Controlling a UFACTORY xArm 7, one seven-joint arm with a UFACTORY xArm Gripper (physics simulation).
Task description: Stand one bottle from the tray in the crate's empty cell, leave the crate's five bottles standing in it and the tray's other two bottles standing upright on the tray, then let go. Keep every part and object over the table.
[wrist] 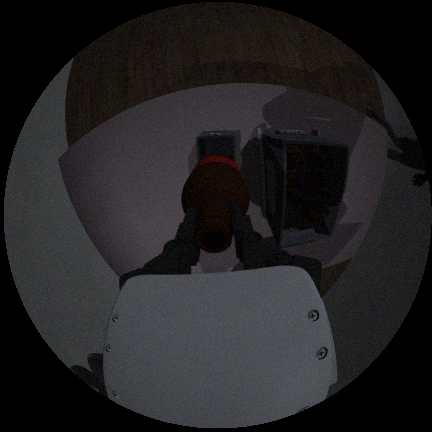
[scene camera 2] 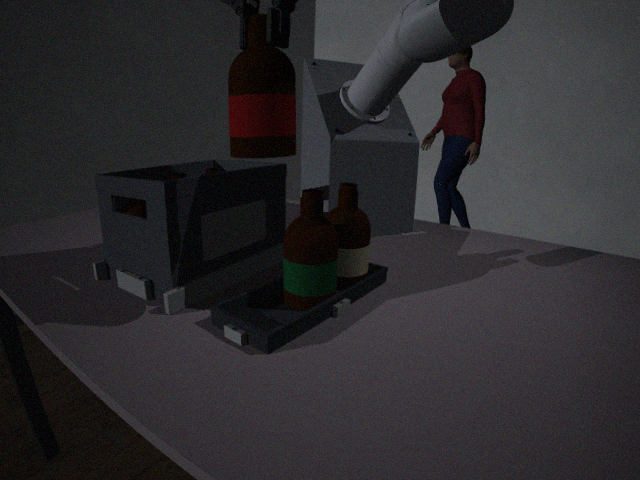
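Where they show: gripper, fingertip midpoint: (wrist: 214,218) (scene camera 2: 264,48); arm's base at its link origin: (scene camera 2: 364,102).
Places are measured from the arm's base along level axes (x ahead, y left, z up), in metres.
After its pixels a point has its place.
My gripper (scene camera 2: 262,33) {x 0.457, y 0.195, z 0.023 m} (wrist: 214,218) {x 0.457, y 0.195, z 0.023 m} is shut on the neck of the red-labelled bottle (scene camera 2: 262,116) {x 0.482, y 0.225, z -0.055 m} (wrist: 215,187) {x 0.485, y 0.196, z 0.017 m}. The bottle hangs upright, above the height of the crate's rim in the scene view. The green-labelled bottle (scene camera 2: 310,276) {x 0.402, y 0.221, z -0.251 m} and the cream-labelled bottle (scene camera 2: 353,260) {x 0.308, y 0.218, z -0.253 m} stand upright on the dark tray (scene camera 2: 268,341) {x 0.502, y 0.255, z -0.290 m} (wrist: 220,134) {x 0.512, y 0.191, z -0.291 m}. The grey crate (scene camera 2: 135,242) {x 0.545, y 0.003, z -0.225 m} (wrist: 275,195) {x 0.392, y 0.053, z -0.178 m} stands beside the tray. Dark bottles show inside it in the wrist view (wrist: 295,155) {x 0.500, y 0.037, z -0.154 m}, but the dim light hides which cell is empty.
Pale blocks (scene camera 2: 133,284) {x 0.557, y 0.003, z -0.289 m} (scene camera 2: 174,300) {x 0.533, y 0.096, z -0.288 m} stand by the crate's foot, and small pale blocks (scene camera 2: 234,334) {x 0.516, y 0.210, z -0.295 m} (scene camera 2: 341,307) {x 0.373, y 0.251, z -0.295 m} touch the tray's sides. The table's edge (scene camera 2: 103,400) {x 0.674, y 0.193, z -0.323 m} runs along the left. The robot's grey pedestal (scene camera 2: 372,180) {x 0.035, y 0.057, z -0.176 m} and a person in red (scene camera 2: 463,108) are behind.
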